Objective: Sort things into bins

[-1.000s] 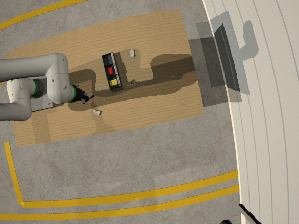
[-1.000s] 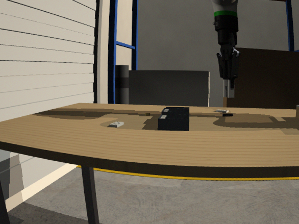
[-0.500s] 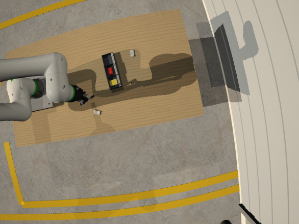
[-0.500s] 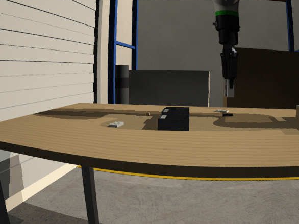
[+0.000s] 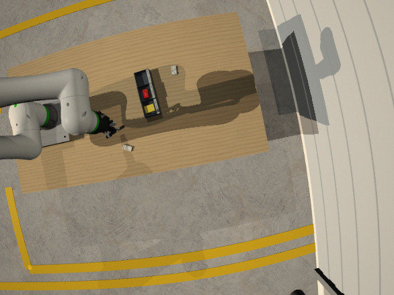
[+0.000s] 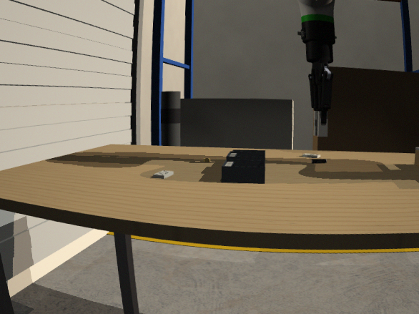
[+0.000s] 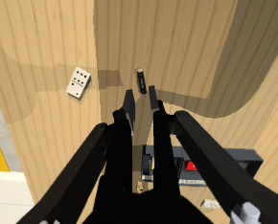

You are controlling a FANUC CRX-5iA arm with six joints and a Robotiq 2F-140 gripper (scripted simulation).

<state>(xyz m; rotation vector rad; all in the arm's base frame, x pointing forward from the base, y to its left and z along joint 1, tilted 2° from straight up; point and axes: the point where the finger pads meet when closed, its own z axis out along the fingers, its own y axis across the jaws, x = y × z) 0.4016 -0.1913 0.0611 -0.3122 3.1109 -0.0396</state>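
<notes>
Right now my hand is 100 mm above the black piece. Also, from my hand: yellow pad: 180 mm ahead, 50 mm to the left, 90 mm below; red battery: 190 mm ahead, 140 mm to the left, 90 mm below; black three-part bin: 190 mm ahead, 130 mm to the left, 90 mm below.
</notes>
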